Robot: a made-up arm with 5 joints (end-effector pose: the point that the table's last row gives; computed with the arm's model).
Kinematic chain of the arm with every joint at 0, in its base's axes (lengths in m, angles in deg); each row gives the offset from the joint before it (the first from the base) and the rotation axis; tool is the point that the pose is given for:
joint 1: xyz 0 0 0.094 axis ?
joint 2: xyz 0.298 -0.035 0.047 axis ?
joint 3: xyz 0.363 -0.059 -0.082 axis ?
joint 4: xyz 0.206 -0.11 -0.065 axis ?
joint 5: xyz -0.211 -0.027 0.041 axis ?
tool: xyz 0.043 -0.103 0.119
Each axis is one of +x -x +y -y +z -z.
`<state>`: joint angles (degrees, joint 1 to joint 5).
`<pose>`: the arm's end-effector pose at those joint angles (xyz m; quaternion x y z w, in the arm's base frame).
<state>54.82 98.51 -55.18 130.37 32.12</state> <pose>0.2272 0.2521 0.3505 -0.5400 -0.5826 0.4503 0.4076</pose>
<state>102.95 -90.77 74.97 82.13 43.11</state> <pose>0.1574 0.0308 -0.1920 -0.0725 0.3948 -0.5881 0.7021</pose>
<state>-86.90 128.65 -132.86 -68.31 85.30</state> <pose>0.3303 0.1029 -0.1099 -0.5947 0.1112 -0.5246 0.5989</pose>
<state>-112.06 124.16 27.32 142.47 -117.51</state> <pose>0.2064 -0.3695 -0.2904 0.1598 0.8557 -0.1310 0.4744</pose>
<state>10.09 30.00 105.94 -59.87 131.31</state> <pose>0.7873 0.1287 0.1644 -0.5336 -0.1632 -0.7696 0.3104</pose>
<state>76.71 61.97 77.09 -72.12 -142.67</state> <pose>0.5679 0.0261 0.2702 0.3564 -0.5369 -0.3991 0.6523</pose>
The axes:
joint 1: +x
joint 2: +z
joint 3: -y
joint 4: -x
joint 5: +x

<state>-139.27 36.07 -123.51 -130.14 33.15</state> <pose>0.4719 0.0902 0.0734 -0.1731 -0.6642 -0.5310 0.4969</pose>
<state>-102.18 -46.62 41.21 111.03 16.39</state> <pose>0.5538 0.0813 0.3804 0.8300 0.3469 0.3483 0.2635</pose>
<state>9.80 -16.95 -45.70 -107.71 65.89</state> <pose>0.4789 -0.1646 -0.1626 -0.9094 0.0803 0.3994 0.0842</pose>
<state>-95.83 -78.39 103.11 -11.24 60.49</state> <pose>0.0454 0.0772 0.6276 -0.5846 -0.4564 0.5608 0.3679</pose>
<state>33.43 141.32 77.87 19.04 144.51</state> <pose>0.0148 0.4119 0.3256 -0.3618 -0.3836 -0.6594 0.5358</pose>
